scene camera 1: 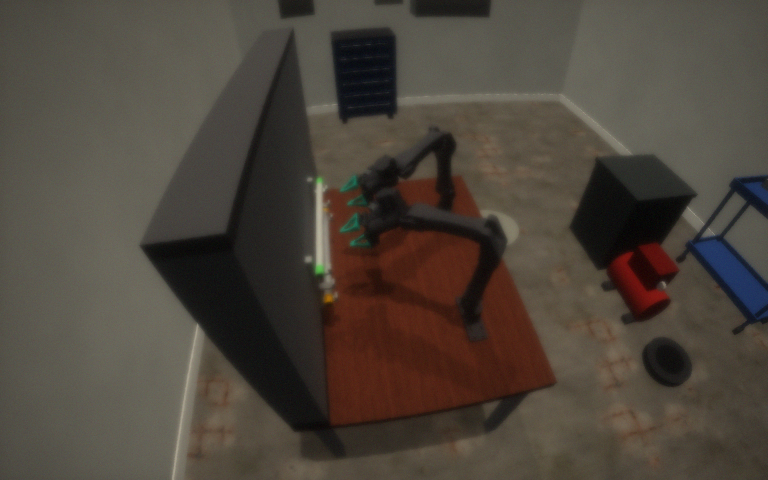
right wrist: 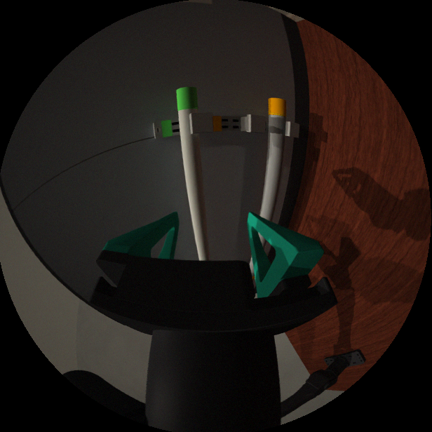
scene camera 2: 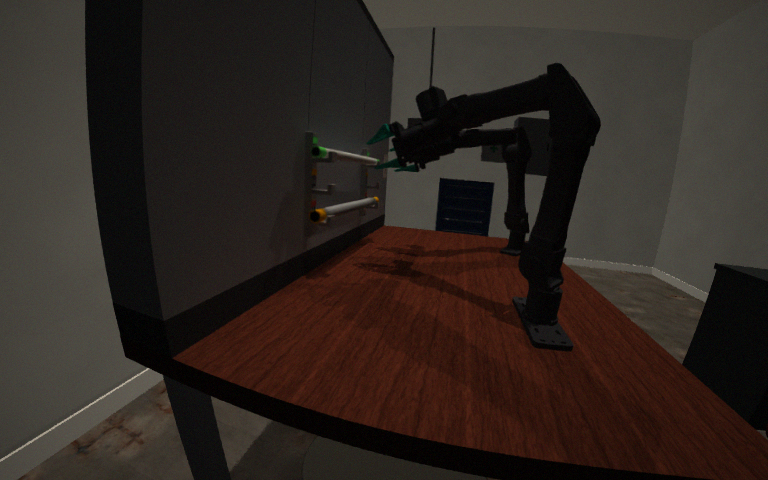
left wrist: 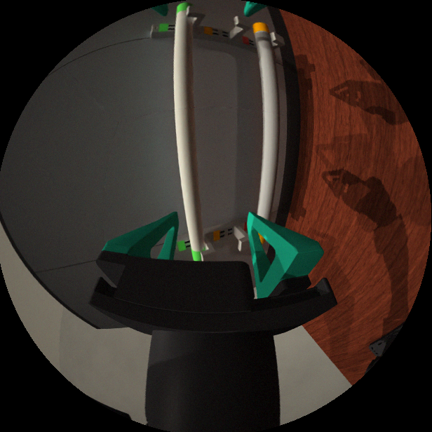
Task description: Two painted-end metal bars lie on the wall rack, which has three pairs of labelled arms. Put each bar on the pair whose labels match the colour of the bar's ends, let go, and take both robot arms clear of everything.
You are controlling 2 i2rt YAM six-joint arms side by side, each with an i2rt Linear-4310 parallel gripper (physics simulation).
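Where they show: left gripper, between the fingertips: (scene camera 1: 345, 238) (scene camera 2: 371, 156); right gripper, between the fingertips: (scene camera 1: 344, 198); left arm's base, origin of its link: (scene camera 1: 471, 318) (scene camera 2: 538, 322); right arm's base, origin of its link: (scene camera 1: 445, 206) (scene camera 2: 515, 250).
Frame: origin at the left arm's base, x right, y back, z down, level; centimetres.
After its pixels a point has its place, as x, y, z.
Observation:
The green-ended bar (scene camera 1: 319, 226) {26.6, -49.7, -31.6} (scene camera 2: 348, 156) {23.1, -48.8, -30.4} (left wrist: 184, 125) (right wrist: 192, 175) lies on the top pair of arms, beside the green labels (left wrist: 163, 28) (right wrist: 166, 128). The orange-ended bar (scene camera 2: 348, 207) {23.4, -48.3, -16.1} (left wrist: 269, 125) (right wrist: 272, 165) lies on the bottom pair, whose label (left wrist: 248, 41) is red. The middle pair, with orange labels (left wrist: 216, 235) (right wrist: 217, 123), holds no bar; one of its arms (scene camera 2: 331, 188) {7.9, -47.1, -22.2} stands bare. My left gripper (scene camera 1: 346, 237) {20.5, -41.5, -30.5} (left wrist: 212, 217) and right gripper (scene camera 1: 346, 196) {41.4, -40.2, -30.6} (right wrist: 213, 215) are open and empty, standing off from the green-ended bar. The bars' far ends are partly hidden in the right wrist view.
The dark wall panel (scene camera 1: 271, 226) {-11.7, -54.8, -68.4} (scene camera 2: 226, 141) {-16.8, -54.9, -30.3} carries the rack and rises from the edge of the brown table (scene camera 1: 396, 362) {-12.0, -30.8, 0.0} (scene camera 2: 453, 367) {-18.3, -17.0, 0.0}. The two grippers are close beside each other. A blue drawer cabinet (scene camera 1: 365, 73) (scene camera 2: 464, 206) stands beyond the table.

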